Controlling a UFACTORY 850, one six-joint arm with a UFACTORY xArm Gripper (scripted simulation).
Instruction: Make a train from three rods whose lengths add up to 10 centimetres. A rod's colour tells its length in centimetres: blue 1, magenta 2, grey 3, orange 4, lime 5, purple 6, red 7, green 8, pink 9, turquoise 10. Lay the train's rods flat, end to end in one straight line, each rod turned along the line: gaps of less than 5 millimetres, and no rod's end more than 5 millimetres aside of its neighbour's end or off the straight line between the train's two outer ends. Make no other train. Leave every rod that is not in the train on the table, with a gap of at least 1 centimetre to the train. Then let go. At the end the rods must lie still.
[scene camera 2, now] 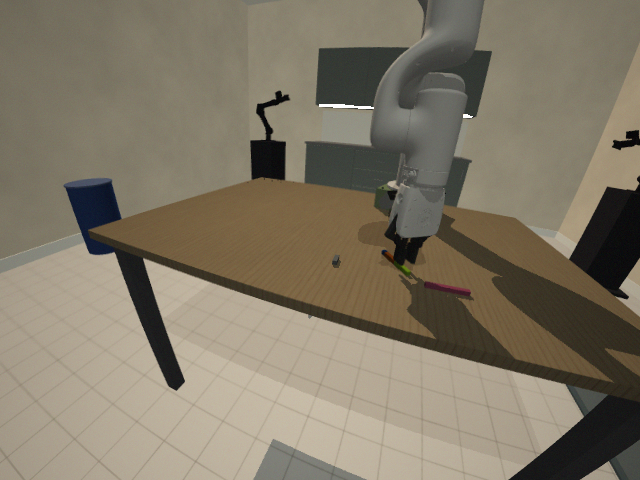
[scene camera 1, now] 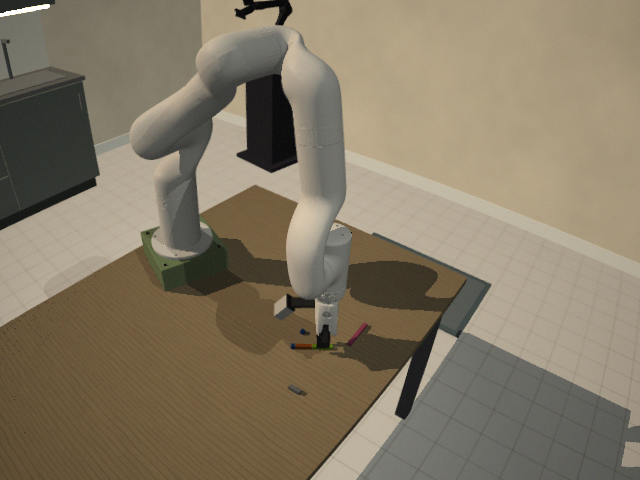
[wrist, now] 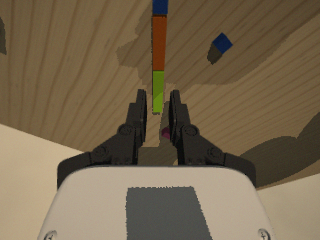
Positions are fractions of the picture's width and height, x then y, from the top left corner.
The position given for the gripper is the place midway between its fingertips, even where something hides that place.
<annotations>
gripper: scene camera 2 0.63, 0.54; scene camera 1 0.50, 0.71; wrist 0.50, 0.42
</annotations>
